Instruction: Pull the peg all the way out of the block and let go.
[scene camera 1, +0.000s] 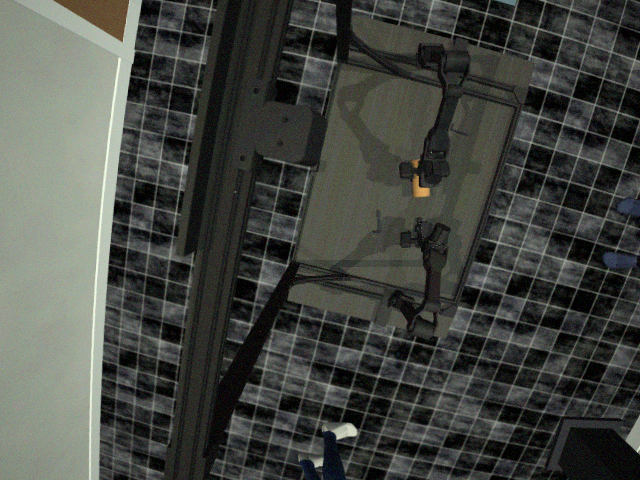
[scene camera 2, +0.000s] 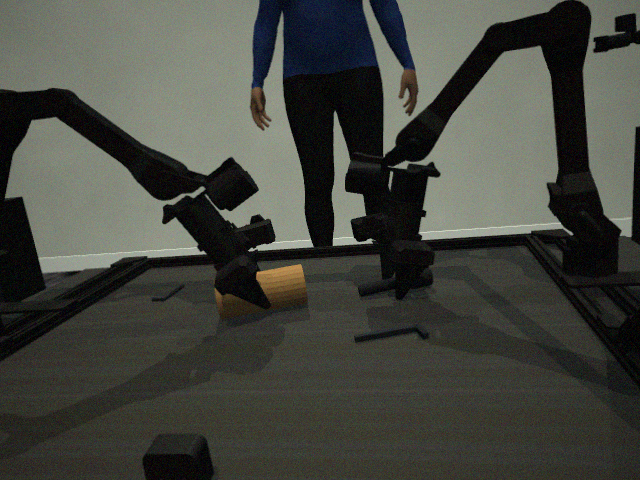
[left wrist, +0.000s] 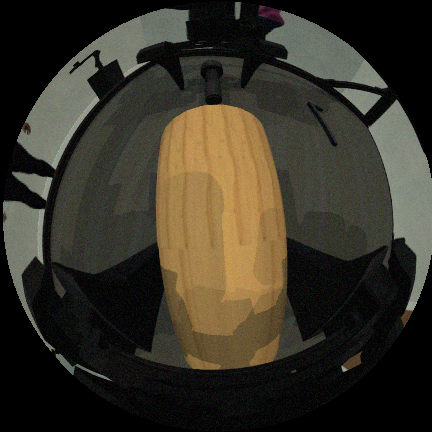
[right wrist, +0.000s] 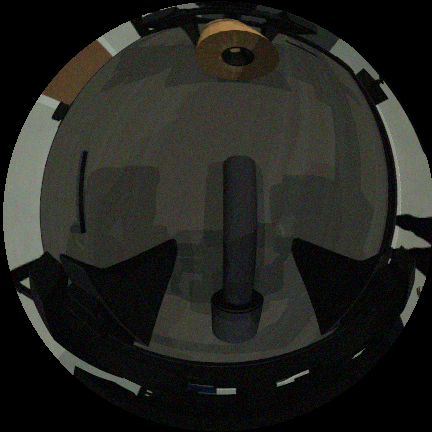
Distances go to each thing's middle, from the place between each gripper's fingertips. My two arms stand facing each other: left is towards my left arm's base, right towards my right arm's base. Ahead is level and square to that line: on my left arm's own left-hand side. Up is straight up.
I see my right gripper 10 mm to the left of the dark peg (scene camera 2: 379, 286) and 20 mm below it. The rest, counted from my right hand: wooden block (scene camera 2: 284, 287) (30 mm behind, 220 mm to the left, 30 mm above).
The wooden block is 1 cm to the left of my left hand and 2 cm above it. From my left hand the other things lie so: dark peg (3 cm ahead, 22 cm to the right).
